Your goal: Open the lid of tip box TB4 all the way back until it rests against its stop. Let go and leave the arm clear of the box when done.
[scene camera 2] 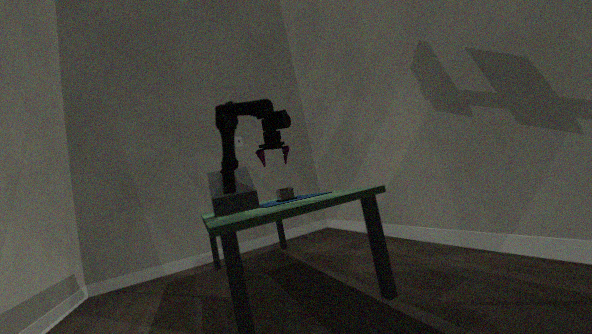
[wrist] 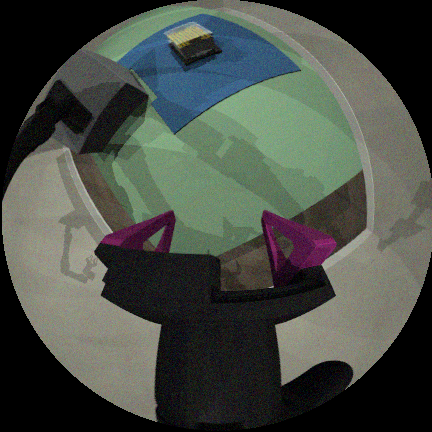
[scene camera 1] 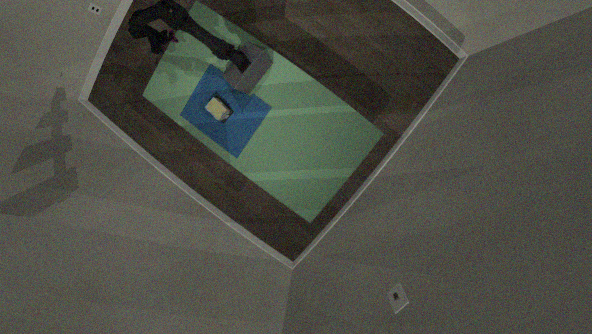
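Seen in the pictures: gripper, between the fingertips: (scene camera 2: 275, 165) (wrist: 217, 214) (scene camera 1: 172, 45); arm's base, origin of its link: (scene camera 2: 228, 181) (scene camera 1: 241, 61).
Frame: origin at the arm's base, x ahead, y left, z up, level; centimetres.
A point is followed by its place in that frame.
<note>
A small tip box (scene camera 1: 218, 108) {x 30.6, y 3.9, z -10.0 cm} (scene camera 2: 285, 193) {x 31.1, y -3.5, z -13.5 cm} (wrist: 194, 44) {x 31.4, y -3.6, z -12.7 cm} with a dark base, yellow tips and a clear lid stands on the blue mat (scene camera 1: 245, 131) {x 30.9, y 24.4, z -17.7 cm} (wrist: 260, 65) {x 43.4, y -14.6, z -17.8 cm}. The clear lid (wrist: 188, 31) appears to lie over the tips; its exact angle is too small to tell. The label TB4 is not readable. My gripper (scene camera 2: 275, 164) {x 20.8, y -40.3, z 0.3 cm} (wrist: 217, 214) {x 20.8, y -40.3, z 0.3 cm} is open with magenta fingers, holds nothing, and hangs high above the table, well apart from the box. In scene camera 1 its fingers are partly hidden by the arm.
A grey block (scene camera 1: 259, 64) {x -5.4, y 8.4, z -0.2 cm} (scene camera 2: 235, 202) {x 1.4, y -8.8, z -12.6 cm} (wrist: 102, 75) {x 11.5, y -2.9, z -3.7 cm} carries the arm's base and stands beside the blue mat, near the box. The green table (scene camera 1: 320, 145) {x 4.0, y 64.1, z -18.1 cm} (scene camera 2: 345, 197) {x 44.0, y -54.3, z -19.1 cm} (wrist: 300, 105) {x 47.2, y -28.7, z -18.1 cm} extends beyond the mat. Walls stand around the table.
</note>
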